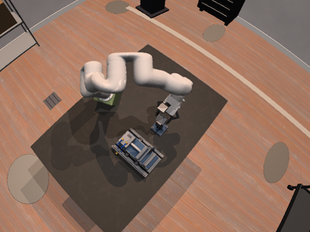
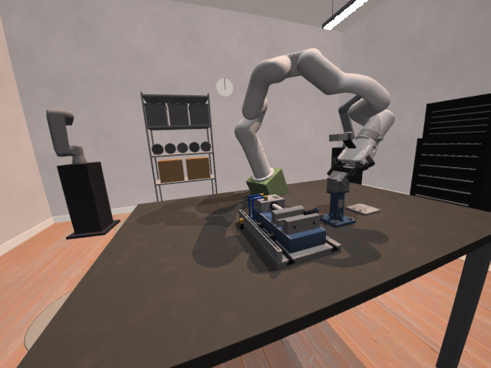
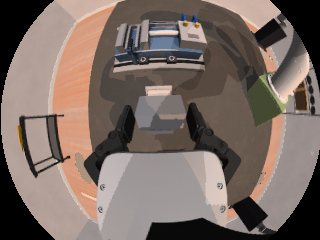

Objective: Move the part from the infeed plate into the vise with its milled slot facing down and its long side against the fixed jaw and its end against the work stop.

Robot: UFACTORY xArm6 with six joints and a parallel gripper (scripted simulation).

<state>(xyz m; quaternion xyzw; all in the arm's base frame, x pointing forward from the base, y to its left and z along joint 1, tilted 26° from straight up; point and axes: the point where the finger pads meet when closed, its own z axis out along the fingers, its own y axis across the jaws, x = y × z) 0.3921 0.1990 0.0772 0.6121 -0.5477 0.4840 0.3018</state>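
My gripper is now 2 cm above the part. From my hand the other things lie so: air cylinder: 25 cm to the right, 9 cm below, 6 cm behind; grey rail: 33 cm to the right, 13 cm below, 5 cm ahead.
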